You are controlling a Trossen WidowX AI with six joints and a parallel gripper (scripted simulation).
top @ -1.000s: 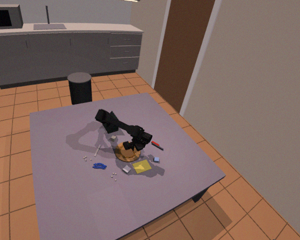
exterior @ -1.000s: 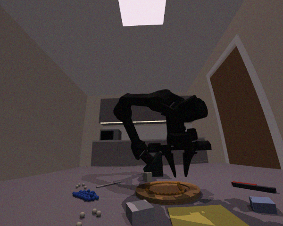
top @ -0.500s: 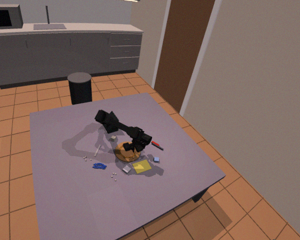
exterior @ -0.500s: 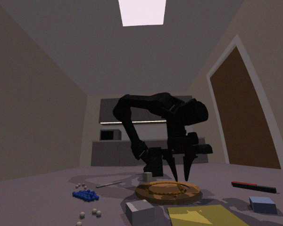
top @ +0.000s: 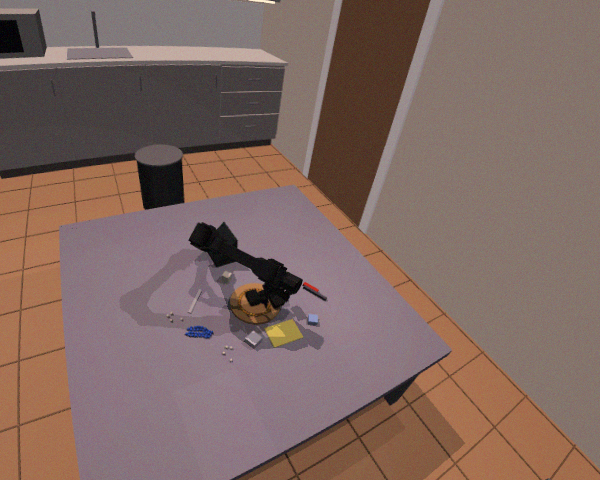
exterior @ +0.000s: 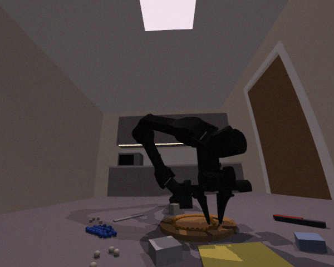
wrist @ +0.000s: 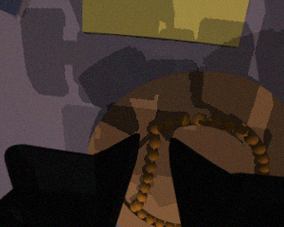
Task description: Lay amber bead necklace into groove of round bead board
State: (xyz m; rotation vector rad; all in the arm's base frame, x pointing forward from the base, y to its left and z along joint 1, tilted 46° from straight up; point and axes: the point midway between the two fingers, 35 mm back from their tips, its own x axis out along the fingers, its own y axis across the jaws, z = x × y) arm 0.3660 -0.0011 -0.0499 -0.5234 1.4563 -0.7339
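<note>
The round wooden bead board lies 5 cm behind my gripper tip, 3 cm to the right of it and 1 cm below it. Also, from my gripper tip: blue block (13 cm ahead, 12 cm to the left, 1 cm below); grey block (13 cm to the right, 10 cm ahead, 1 cm below); yellow pad (12 cm ahead, 2 cm below, 1 cm to the right).
</note>
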